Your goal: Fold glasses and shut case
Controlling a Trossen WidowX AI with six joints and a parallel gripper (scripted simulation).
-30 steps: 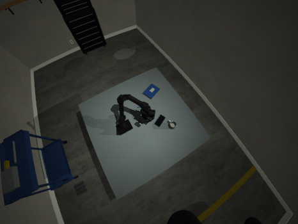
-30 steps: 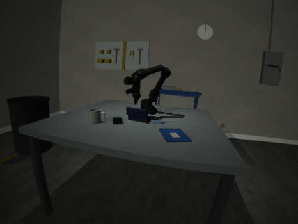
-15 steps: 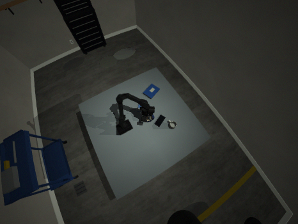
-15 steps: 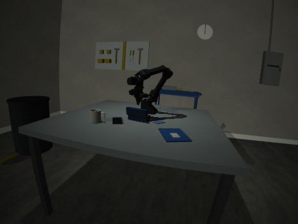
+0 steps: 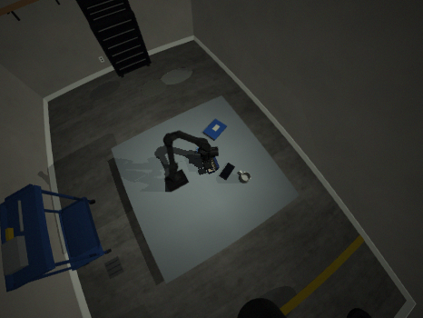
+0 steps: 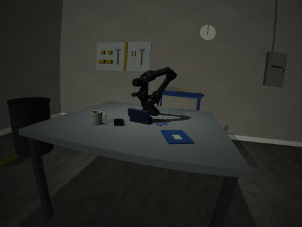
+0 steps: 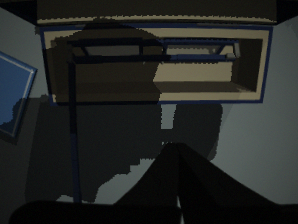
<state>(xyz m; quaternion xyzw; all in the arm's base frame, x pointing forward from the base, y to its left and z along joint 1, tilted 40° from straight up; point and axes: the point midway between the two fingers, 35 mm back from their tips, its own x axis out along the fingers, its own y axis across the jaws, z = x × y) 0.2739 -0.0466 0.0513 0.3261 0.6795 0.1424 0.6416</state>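
My hand is 6 cm short of the blue glasses case, 1 cm to the left of it and 10 cm above it. Round my hand: blue card: 4 cm ahead, 16 cm to the left, 14 cm below; then white mug: 22 cm ahead, 28 cm to the right, 11 cm below.
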